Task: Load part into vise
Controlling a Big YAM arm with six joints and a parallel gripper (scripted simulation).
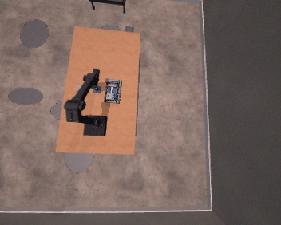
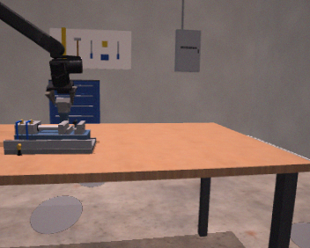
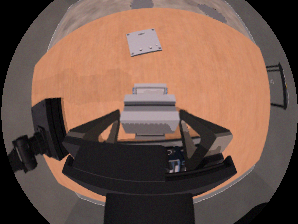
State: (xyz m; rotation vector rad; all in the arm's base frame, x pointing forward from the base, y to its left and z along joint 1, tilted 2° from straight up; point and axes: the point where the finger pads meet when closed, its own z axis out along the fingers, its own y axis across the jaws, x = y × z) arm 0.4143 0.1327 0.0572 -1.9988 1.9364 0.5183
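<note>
Right now my hand is 10 mm to the right of the grey part. The rest, counted from my hand: vise: 20 mm ahead, 190 mm to the right, 120 mm below.
</note>
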